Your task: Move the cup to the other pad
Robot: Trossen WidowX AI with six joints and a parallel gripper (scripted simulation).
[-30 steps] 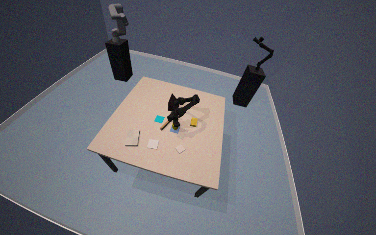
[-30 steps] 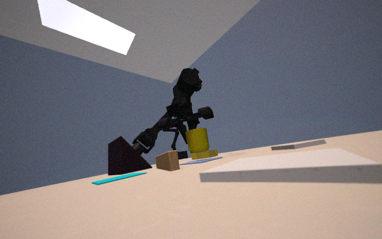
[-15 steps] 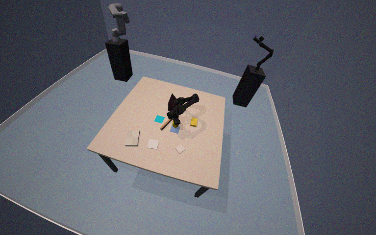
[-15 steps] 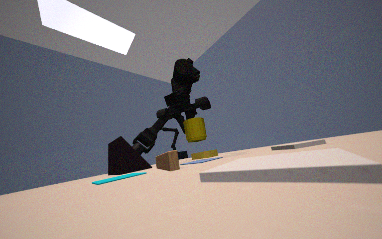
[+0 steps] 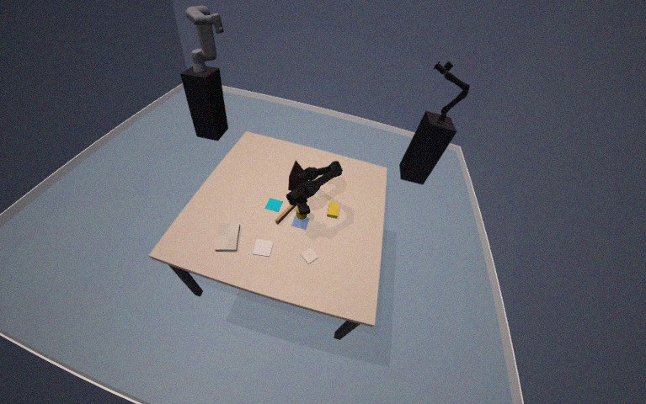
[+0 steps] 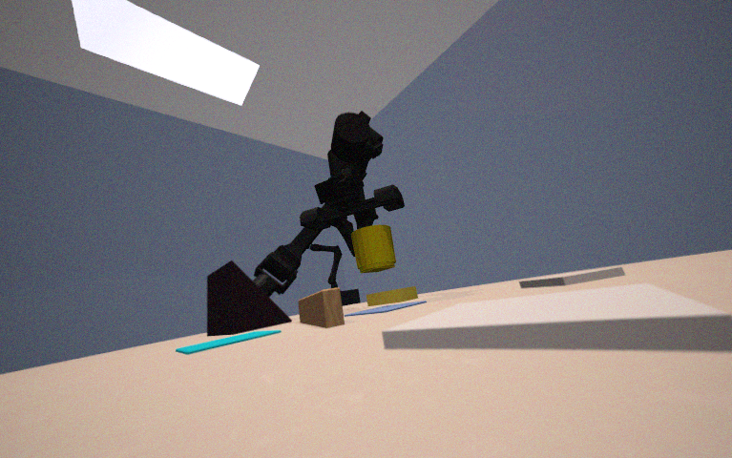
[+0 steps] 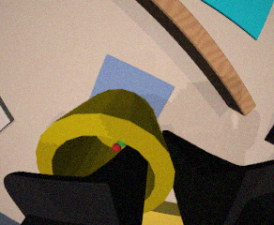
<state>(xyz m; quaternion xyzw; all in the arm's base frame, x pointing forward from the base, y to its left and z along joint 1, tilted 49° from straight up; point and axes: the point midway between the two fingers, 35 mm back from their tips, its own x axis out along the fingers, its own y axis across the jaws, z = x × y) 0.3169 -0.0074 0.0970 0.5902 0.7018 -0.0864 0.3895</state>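
Now: gripper tip 19 cm to the left of the cyan pad, 10 cm above it and 6 cm past it. The rest, counted from my gripper tip: red marble (3 cm to the left, 2 cm below, 2 cm ahead); blue pad (10 cm below, 3 cm ahead, 1 cm to the left); cup (2 cm ahead, 1 cm to the left).
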